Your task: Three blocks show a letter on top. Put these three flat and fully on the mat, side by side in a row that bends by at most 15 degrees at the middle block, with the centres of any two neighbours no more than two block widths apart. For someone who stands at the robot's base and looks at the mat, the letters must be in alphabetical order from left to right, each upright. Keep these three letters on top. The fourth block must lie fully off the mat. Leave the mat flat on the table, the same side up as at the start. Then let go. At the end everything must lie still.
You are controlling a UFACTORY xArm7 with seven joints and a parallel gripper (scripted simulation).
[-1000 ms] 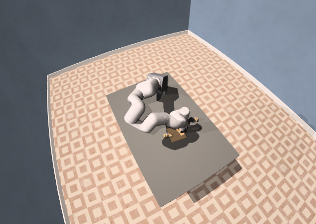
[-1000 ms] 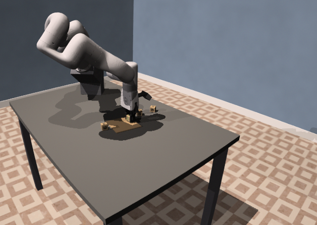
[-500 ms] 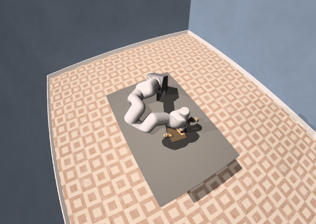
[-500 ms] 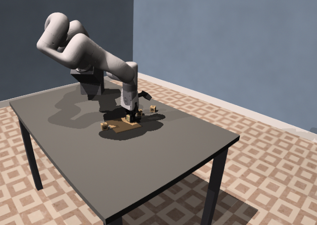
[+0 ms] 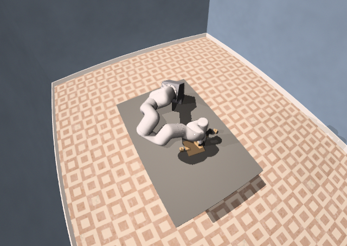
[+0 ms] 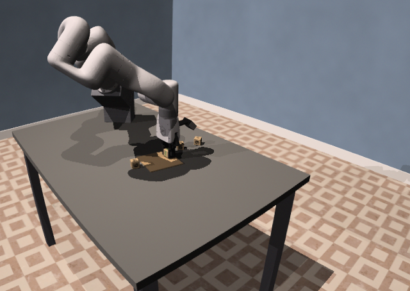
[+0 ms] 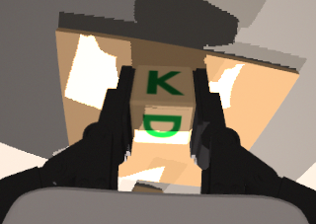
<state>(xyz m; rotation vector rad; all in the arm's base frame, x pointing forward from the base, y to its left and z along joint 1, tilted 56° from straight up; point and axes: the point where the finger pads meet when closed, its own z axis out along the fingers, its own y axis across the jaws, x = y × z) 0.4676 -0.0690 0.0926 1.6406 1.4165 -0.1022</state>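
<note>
The tan mat is 40 mm to the right of my hand, 30 mm below it and 20 mm behind it.
</note>
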